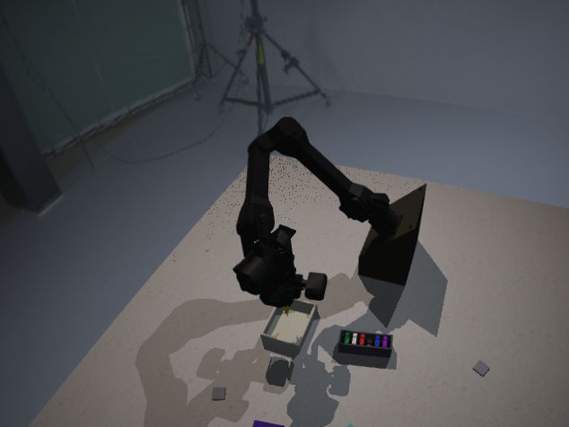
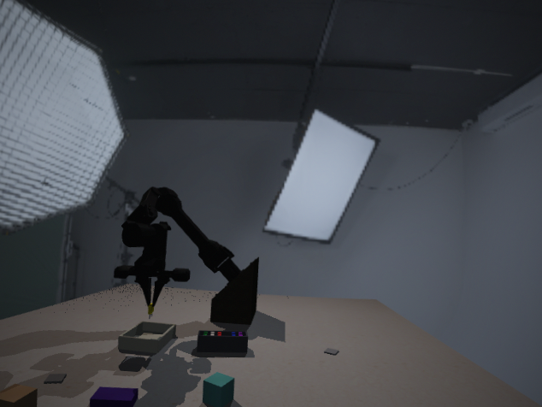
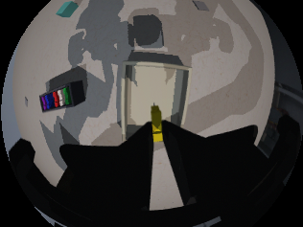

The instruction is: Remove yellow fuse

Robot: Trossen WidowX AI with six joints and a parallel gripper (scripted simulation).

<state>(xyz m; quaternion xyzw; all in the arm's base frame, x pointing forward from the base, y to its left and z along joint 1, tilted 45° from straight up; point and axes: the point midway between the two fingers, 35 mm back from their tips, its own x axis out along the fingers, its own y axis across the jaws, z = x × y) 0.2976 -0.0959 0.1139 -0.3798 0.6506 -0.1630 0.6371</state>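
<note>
The tray lies 9 cm below my gripper tip. The rest, counted from my gripper tip: teal block: 26 cm to the left, 20 cm ahead, 7 cm below; then yellow fuse: 1 cm below; then purple block: 27 cm ahead, 10 cm to the left, 9 cm below.
</note>
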